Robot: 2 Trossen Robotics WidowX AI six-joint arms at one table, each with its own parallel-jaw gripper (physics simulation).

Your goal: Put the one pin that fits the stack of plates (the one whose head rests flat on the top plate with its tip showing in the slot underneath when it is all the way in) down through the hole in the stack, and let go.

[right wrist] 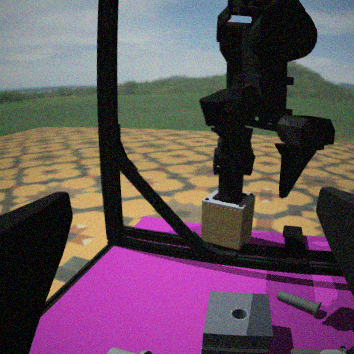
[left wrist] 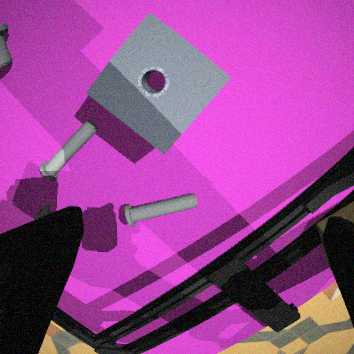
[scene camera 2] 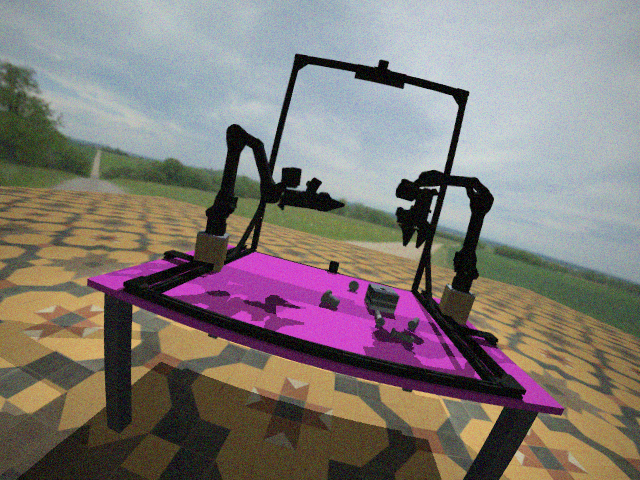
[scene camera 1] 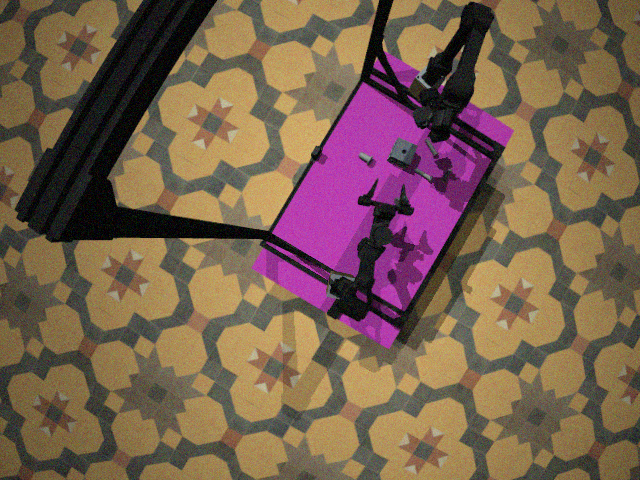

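The grey stack of plates stands on the table, its round top hole uncovered. Several grey pins lie loose: a slim pin beside the stack, another slim pin, a short pin at its other side, and a thicker pin farther off. A shadowed pin is mostly hidden. My left gripper is open, high above the slim pins. My right gripper is open and empty, high over the table.
Black rails edge the magenta table. A black frame rises at the far side. The left arm's box-shaped base stands at the table's end.
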